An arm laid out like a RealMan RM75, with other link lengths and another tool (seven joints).
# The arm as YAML. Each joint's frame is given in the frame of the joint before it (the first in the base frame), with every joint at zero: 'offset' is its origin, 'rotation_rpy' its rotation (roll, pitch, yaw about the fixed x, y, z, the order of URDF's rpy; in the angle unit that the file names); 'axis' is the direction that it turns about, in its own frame. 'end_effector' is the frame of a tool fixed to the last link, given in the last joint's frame.
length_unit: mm
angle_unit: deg
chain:
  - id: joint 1
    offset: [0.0, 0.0, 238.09]
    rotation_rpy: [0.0, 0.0, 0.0]
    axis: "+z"
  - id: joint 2
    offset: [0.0, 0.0, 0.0]
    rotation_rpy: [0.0, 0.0, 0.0]
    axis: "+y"
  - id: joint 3
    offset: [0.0, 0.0, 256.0]
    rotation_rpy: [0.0, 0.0, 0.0]
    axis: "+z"
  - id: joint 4
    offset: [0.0, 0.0, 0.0]
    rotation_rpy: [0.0, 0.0, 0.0]
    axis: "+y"
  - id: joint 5
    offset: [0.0, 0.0, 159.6]
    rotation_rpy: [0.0, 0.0, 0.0]
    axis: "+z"
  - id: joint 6
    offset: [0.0, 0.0, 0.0]
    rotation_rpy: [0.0, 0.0, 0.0]
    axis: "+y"
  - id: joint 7
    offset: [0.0, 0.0, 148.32]
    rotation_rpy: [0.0, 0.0, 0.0]
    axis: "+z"
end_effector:
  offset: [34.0, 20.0, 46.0]
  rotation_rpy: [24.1, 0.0, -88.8]
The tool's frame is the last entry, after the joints.
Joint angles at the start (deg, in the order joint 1, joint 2, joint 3, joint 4, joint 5, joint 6, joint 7):
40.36, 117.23, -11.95, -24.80, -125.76, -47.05, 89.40
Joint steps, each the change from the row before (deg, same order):
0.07, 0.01, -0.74, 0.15, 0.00, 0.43, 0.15
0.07, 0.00, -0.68, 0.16, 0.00, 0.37, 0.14
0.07, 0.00, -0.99, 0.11, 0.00, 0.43, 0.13
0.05, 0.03, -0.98, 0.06, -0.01, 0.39, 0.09
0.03, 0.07, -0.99, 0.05, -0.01, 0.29, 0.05
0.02, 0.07, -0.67, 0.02, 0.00, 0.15, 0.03
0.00, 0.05, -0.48, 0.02, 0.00, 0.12, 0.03
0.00, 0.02, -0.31, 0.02, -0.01, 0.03, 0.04
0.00, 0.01, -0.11, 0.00, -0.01, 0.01, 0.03
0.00, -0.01, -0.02, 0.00, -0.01, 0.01, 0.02
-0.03, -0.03, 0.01, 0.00, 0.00, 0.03, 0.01
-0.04, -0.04, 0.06, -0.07, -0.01, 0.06, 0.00
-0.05, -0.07, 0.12, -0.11, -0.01, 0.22, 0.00
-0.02, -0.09, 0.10, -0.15, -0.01, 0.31, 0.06
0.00, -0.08, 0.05, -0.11, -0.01, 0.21, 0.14
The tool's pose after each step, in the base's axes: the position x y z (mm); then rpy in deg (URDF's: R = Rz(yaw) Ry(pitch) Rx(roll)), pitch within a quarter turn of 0, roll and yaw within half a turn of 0. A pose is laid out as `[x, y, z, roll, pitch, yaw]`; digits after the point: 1 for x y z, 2 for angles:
[304.9, 397.7, -30.6, -105.52, -26.97, 13.29]
[304.9, 397.6, -31.9, -106.03, -27.24, 13.54]
[305.1, 397.4, -33.4, -106.76, -27.73, 14.01]
[305.2, 397.0, -35.0, -107.51, -28.24, 14.54]
[305.2, 396.4, -37.0, -108.34, -28.68, 15.20]
[304.9, 395.9, -38.5, -108.93, -28.93, 15.69]
[304.8, 395.4, -39.6, -109.35, -29.11, 16.02]
[304.7, 395.0, -40.3, -109.64, -29.18, 16.25]
[304.7, 394.9, -40.6, -109.74, -29.21, 16.33]
[304.7, 394.9, -40.5, -109.75, -29.22, 16.33]
[305.1, 394.9, -40.2, -109.71, -29.26, 16.25]
[305.8, 395.1, -39.4, -109.57, -29.38, 16.10]
[307.2, 395.7, -37.7, -109.28, -29.64, 15.74]
[308.6, 396.7, -35.7, -108.90, -29.98, 15.30]
[309.5, 397.5, -34.1, -108.61, -30.17, 14.95]

